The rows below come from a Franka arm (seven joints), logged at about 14 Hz.
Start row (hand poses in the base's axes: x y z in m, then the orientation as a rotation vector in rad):
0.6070 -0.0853 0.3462 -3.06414 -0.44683 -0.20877
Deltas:
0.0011 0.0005 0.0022 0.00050 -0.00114 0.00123
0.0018 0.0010 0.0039 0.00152 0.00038 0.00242
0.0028 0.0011 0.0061 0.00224 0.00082 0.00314
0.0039 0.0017 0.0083 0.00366 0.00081 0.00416
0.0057 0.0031 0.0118 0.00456 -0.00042 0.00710
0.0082 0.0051 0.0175 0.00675 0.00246 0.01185
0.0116 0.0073 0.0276 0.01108 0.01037 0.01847
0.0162 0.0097 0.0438 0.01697 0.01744 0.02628
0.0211 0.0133 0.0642 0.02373 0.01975 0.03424
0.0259 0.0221 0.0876 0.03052 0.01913 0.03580
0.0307 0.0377 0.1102 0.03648 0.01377 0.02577
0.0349 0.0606 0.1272 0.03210 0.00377 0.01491
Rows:
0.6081 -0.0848 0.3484 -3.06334 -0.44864 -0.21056
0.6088 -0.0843 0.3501 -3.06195 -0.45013 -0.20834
0.6098 -0.0842 0.3523 -3.06102 -0.45102 -0.20776
0.6109 -0.0836 0.3545 -3.05934 -0.45223 -0.20796
0.6127 -0.0822 0.3580 -3.05765 -0.45654 -0.20990
0.6152 -0.0802 0.3637 -3.05402 -0.46307 -0.20565
0.6186 -0.0780 0.3738 -3.04753 -0.47162 -0.19397
0.6232 -0.0756 0.3900 -3.03915 -0.48157 -0.18383
0.6281 -0.0720 0.4104 -3.03003 -0.49172 -0.18114
0.6329 -0.0632 0.4338 -3.02299 -0.49236 -0.18314
0.6377 -0.0476 0.4564 -3.02050 -0.47608 -0.19262
0.6419 -0.0247 0.4734 -3.02838 -0.46136 -0.20754

